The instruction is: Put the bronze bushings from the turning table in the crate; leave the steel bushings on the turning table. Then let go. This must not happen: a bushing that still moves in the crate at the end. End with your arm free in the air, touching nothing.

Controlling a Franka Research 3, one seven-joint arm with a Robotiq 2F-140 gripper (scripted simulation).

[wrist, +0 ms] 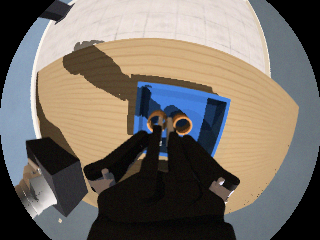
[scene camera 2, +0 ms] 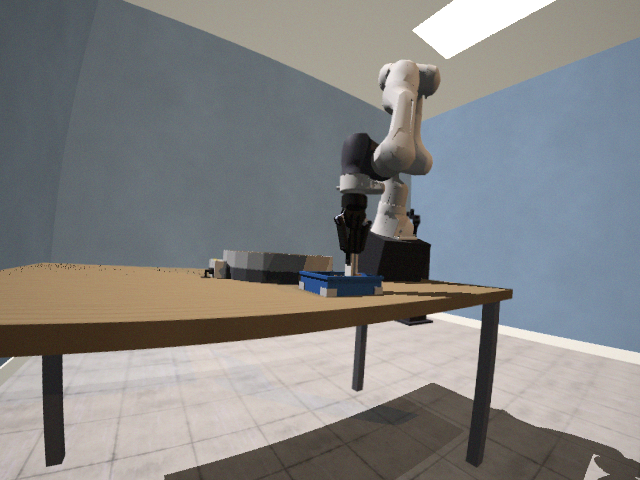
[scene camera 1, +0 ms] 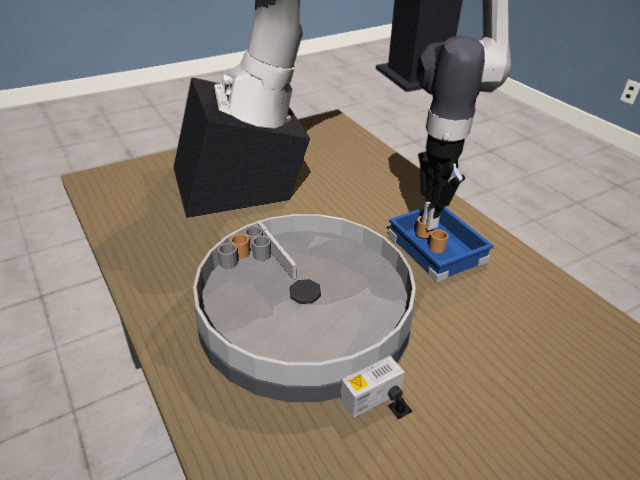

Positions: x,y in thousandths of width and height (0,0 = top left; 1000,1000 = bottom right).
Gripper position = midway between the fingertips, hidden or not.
My gripper shows in the wrist view (514,515), in scene camera 2 (548,576) and in scene camera 1 (671,470).
